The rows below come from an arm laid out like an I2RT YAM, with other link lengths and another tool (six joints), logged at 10 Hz.
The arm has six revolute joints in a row. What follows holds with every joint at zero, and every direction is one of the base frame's. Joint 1 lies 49.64 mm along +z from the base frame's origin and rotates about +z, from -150 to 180 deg. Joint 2 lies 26.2 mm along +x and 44.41 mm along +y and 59.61 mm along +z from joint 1 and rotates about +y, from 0 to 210 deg. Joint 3 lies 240.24 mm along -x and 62.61 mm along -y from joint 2 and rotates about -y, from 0 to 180 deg. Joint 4 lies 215.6 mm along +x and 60.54 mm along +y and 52.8 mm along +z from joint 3 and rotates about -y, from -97 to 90 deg. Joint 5 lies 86.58 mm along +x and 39.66 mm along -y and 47.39 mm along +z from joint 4 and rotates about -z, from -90 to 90 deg. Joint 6 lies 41.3 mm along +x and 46.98 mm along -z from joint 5 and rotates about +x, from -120 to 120 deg. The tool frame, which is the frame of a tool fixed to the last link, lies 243 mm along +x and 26 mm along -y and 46 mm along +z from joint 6; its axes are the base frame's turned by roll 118.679, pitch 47.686 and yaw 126.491 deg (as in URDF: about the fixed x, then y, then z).
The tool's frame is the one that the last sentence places.
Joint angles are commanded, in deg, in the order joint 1, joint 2, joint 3, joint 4, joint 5, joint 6. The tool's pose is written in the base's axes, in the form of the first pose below.
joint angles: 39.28 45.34 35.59 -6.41 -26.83 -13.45
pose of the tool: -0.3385 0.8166 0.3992 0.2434 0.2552 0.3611 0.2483
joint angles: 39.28 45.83 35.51 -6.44 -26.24 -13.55
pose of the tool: -0.3349 0.8206 0.3950 0.2417 0.2585 0.3605 0.2436
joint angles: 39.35 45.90 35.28 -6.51 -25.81 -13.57
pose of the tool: -0.3325 0.8232 0.3924 0.2405 0.2599 0.3598 0.2401
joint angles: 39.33 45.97 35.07 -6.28 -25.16 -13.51
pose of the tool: -0.3282 0.8255 0.3898 0.2425 0.2630 0.3582 0.2386
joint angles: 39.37 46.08 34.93 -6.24 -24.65 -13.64
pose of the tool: -0.3261 0.8276 0.3866 0.2434 0.2650 0.3574 0.2364
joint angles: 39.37 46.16 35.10 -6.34 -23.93 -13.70
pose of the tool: -0.3222 0.8298 0.3832 0.2464 0.2682 0.3557 0.2366
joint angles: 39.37 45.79 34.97 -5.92 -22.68 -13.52
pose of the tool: -0.3147 0.8313 0.3804 0.2554 0.2732 0.3521 0.2398
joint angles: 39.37 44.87 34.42 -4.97 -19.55 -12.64
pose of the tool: -0.2926 0.8360 0.3750 0.2736 0.2855 0.3422 0.2451
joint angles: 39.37 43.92 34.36 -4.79 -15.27 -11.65
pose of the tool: -0.2619 0.8438 0.3649 0.2938 0.3015 0.3275 0.2508
